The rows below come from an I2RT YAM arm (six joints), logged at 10 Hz.
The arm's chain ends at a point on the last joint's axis. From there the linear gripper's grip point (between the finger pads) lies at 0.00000 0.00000 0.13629 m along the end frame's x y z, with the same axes.
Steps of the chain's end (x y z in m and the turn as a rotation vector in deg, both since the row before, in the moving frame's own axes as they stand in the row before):
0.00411, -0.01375, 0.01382, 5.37, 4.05, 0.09
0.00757, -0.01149, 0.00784, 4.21, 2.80, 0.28
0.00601, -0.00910, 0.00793, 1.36, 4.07, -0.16
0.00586, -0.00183, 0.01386, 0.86, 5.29, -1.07
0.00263, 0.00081, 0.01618, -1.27, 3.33, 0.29
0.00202, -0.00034, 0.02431, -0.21, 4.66, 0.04
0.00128, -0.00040, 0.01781, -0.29, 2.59, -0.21
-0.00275, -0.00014, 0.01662, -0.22, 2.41, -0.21
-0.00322, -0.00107, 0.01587, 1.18, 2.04, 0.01
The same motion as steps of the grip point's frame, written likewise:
0.01373, -0.02649, 0.01288, 5.37, 4.05, 0.09
0.01425, -0.02148, 0.00731, 4.21, 2.80, 0.28
0.01568, -0.01235, 0.00755, 1.36, 4.07, -0.16
0.01841, -0.00399, 0.01326, 0.86, 5.29, -1.07
0.01054, 0.00385, 0.01592, -1.27, 3.33, 0.29
0.01309, 0.00016, 0.02386, -0.21, 4.66, 0.04
0.00744, 0.00028, 0.01767, -0.29, 2.59, -0.21
0.00298, 0.00037, 0.01650, -0.22, 2.41, -0.21
0.00163, -0.00388, 0.01575, 1.18, 2.04, 0.01

